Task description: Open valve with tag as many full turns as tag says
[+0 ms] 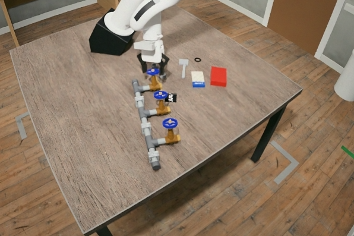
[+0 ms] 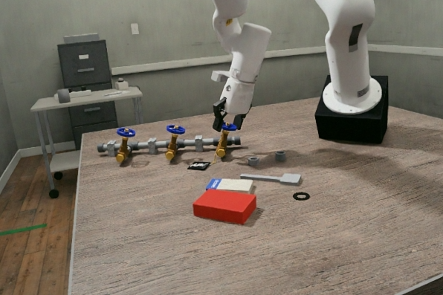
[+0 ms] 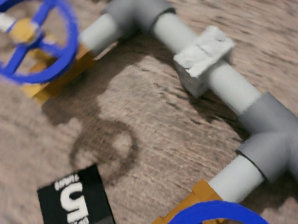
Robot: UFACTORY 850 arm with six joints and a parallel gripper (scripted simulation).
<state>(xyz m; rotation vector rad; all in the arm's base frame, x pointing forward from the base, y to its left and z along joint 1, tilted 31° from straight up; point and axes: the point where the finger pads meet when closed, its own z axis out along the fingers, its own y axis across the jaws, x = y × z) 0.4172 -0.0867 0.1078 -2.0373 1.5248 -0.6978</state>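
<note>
The grey hex nut lies 50 mm behind my hand, 90 mm to the left of it and 90 mm below it. Round my hand: grey cap (130 mm behind, 90 mm to the left, 100 mm below); grey t-shaped tool (50 mm behind, 230 mm to the left, 100 mm below); black tag (100 mm ahead, 40 mm to the left, 100 mm below).
</note>
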